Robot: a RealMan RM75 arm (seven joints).
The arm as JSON. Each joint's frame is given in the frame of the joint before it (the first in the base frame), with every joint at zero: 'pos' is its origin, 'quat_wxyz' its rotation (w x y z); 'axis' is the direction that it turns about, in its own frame. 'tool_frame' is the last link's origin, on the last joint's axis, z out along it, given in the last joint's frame.
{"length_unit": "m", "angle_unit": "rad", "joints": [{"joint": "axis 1", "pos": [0.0, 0.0, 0.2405], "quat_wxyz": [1.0, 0.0, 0.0, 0.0], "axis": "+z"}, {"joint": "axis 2", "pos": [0.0, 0.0, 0.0], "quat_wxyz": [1.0, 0.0, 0.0, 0.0], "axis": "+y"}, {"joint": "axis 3", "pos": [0.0, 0.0, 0.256], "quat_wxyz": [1.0, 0.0, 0.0, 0.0], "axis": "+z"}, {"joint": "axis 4", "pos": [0.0, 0.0, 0.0], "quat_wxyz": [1.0, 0.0, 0.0, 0.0], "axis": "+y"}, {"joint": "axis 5", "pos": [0.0, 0.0, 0.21], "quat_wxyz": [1.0, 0.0, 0.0, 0.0], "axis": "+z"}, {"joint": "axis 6", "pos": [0.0, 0.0, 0.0], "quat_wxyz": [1.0, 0.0, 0.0, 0.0], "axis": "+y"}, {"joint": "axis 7", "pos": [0.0, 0.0, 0.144], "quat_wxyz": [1.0, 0.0, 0.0, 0.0], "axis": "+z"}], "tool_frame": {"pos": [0.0, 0.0, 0.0], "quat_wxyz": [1.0, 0.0, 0.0, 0.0]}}
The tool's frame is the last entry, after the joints.
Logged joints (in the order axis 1, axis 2, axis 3, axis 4, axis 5, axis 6, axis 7), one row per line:
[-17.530 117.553 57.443 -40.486 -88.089 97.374 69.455]
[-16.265 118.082 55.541 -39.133 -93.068 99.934 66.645]
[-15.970 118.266 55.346 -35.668 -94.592 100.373 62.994]
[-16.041 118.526 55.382 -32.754 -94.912 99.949 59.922]
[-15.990 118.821 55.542 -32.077 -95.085 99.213 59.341]
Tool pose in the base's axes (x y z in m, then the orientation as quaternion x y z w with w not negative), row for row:
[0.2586 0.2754 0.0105 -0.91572 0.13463 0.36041 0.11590]
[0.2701 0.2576 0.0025 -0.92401 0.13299 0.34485 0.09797]
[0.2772 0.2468 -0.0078 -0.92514 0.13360 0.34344 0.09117]
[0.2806 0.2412 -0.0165 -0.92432 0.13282 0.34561 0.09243]
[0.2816 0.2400 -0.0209 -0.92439 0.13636 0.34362 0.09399]
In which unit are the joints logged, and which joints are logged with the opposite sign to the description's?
The joints are logged in degrees. Opposite sign: axis 1, axis 3, axis 6.
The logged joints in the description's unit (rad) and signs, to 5 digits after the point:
[0.30596 2.05169 -1.00257 -0.70661 -1.53744 -1.69950 1.21222]
[0.28388 2.06092 -0.96937 -0.68300 -1.62434 -1.74418 1.16317]
[0.27873 2.06413 -0.96597 -0.62252 -1.65094 -1.75184 1.09945]
[0.27997 2.06867 -0.96660 -0.57167 -1.65653 -1.74444 1.04584]
[0.27908 2.07382 -0.96939 -0.55985 -1.65955 -1.73159 1.03570]

